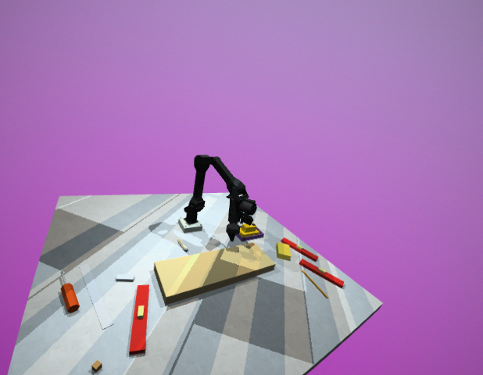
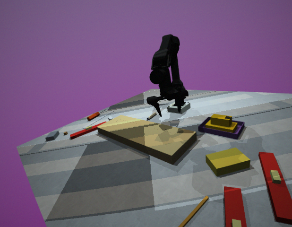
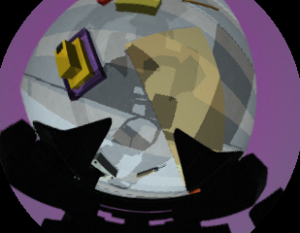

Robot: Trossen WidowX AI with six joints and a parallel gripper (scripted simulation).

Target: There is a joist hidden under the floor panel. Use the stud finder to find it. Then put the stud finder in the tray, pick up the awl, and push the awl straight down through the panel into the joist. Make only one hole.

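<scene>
The awl is 11 cm behind my gripper tip, 20 cm to the right of it and 8 cm below it. From my gripper tip the other things lie so: purple tray (7 cm behind, 21 cm to the left, 7 cm below); then yellow stud finder (6 cm behind, 23 cm to the left, 4 cm below); then yellow block (17 cm ahead, 26 cm to the left, 7 cm below).
</scene>
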